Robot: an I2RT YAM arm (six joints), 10 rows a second.
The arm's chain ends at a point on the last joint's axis. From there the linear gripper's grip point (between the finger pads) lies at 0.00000 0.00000 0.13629 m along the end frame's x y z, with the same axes.
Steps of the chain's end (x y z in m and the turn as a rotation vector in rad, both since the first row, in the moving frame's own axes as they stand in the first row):
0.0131 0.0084 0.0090 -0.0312 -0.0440 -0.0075
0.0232 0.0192 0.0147 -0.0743 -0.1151 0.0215
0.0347 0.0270 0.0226 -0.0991 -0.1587 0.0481
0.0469 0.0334 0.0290 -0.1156 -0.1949 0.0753
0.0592 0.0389 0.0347 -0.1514 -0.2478 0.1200
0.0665 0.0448 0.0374 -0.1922 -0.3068 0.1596
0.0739 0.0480 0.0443 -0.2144 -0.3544 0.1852
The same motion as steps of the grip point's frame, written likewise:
0.0071 0.0127 0.0088 -0.0312 -0.0440 -0.0075
0.0075 0.0291 0.0134 -0.0743 -0.1151 0.0215
0.0129 0.0399 0.0202 -0.0991 -0.1587 0.0481
0.0200 0.0480 0.0255 -0.1156 -0.1949 0.0753
0.0248 0.0572 0.0290 -0.1514 -0.2478 0.1200
0.0237 0.0670 0.0286 -0.1922 -0.3068 0.1596
0.0246 0.0718 0.0328 -0.2144 -0.3544 0.1852

